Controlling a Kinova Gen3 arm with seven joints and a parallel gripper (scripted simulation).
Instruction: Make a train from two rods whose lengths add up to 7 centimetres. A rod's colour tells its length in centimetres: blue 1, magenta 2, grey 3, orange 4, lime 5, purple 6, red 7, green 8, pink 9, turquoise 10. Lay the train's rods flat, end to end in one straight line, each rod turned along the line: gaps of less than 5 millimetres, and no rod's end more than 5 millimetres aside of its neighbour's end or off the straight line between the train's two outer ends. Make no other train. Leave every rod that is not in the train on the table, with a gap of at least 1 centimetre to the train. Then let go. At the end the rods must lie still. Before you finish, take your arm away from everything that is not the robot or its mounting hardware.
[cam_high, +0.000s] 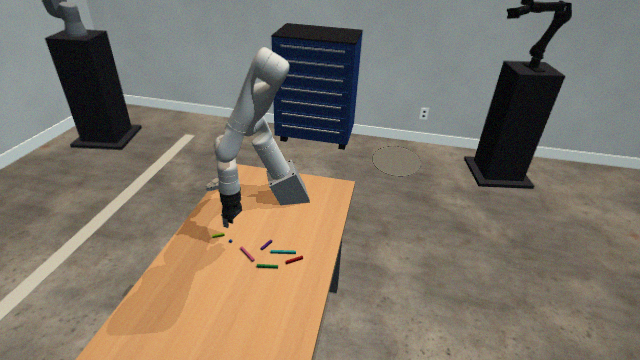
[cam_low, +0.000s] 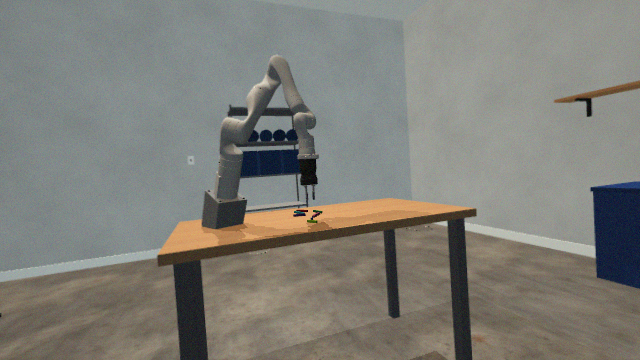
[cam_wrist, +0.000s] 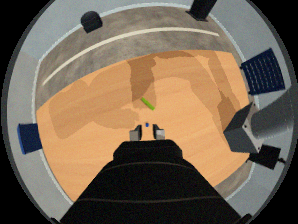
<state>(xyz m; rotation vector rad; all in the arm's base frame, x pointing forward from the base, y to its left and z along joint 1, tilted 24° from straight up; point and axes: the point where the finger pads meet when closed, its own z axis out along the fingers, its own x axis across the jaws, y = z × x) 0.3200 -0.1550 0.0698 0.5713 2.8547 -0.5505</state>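
Right now my hand is 15 cm to the right of the purple rod, 10 cm above it and 1 cm short of it. From my hand the other things lie so: pink rod 10 cm below, 8 cm to the left, 7 cm ahead; then lime rod 10 cm below, 6 cm to the right, 3 cm behind; then blue rod 10 cm below.
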